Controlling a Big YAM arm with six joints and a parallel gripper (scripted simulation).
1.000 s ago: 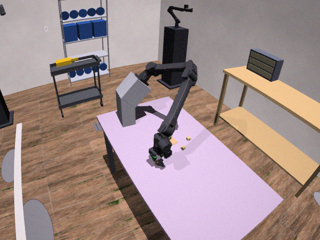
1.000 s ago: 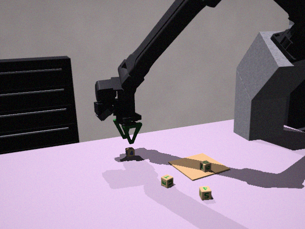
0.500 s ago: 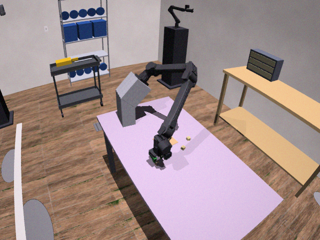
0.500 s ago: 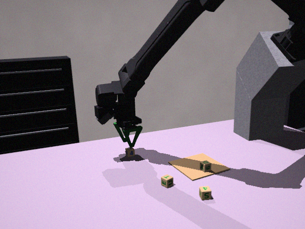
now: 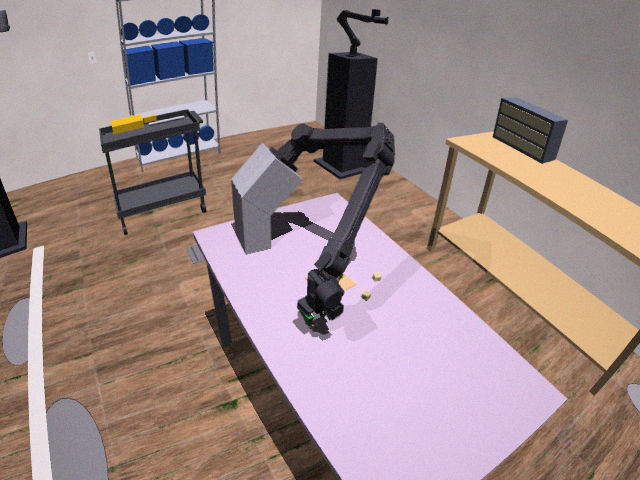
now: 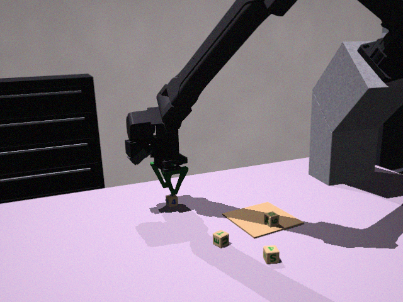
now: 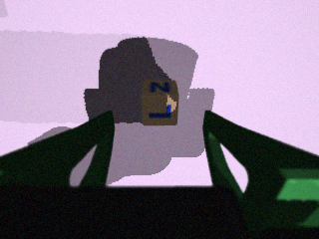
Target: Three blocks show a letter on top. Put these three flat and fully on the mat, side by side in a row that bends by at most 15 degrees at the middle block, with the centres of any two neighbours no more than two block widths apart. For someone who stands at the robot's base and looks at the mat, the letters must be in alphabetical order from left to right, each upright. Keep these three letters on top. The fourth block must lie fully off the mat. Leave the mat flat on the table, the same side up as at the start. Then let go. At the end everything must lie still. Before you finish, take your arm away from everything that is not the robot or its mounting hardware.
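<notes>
Right now my hand is 40 mm above the L block. Also, from my hand: T block (30 mm behind, 250 mm to the left, 40 mm below); D block (170 mm behind, 220 mm to the left, 30 mm below); tan mat (170 mm behind, 190 mm to the left, 50 mm below).
</notes>
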